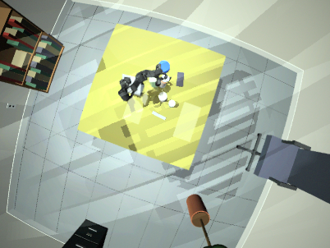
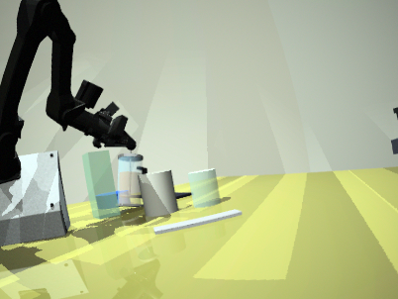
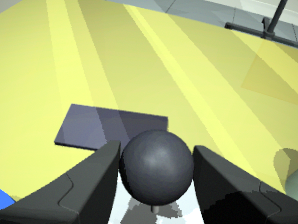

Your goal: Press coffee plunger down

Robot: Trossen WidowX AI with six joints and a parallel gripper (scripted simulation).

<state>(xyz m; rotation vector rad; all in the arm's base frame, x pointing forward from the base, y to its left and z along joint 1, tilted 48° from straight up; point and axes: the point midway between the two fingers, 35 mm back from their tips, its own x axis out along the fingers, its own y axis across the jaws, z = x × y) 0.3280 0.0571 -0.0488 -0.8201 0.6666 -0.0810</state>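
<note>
Now: the coffee press 90 mm below my gripper tip and 10 mm behind it. Round my gripper tip: translucent green box (120 mm behind, 100 mm below, 40 mm to the right); white flat bar (340 mm to the right, 180 mm below, 20 mm behind); dark flat card (180 mm below, 130 mm ahead, 70 mm to the left).
</note>
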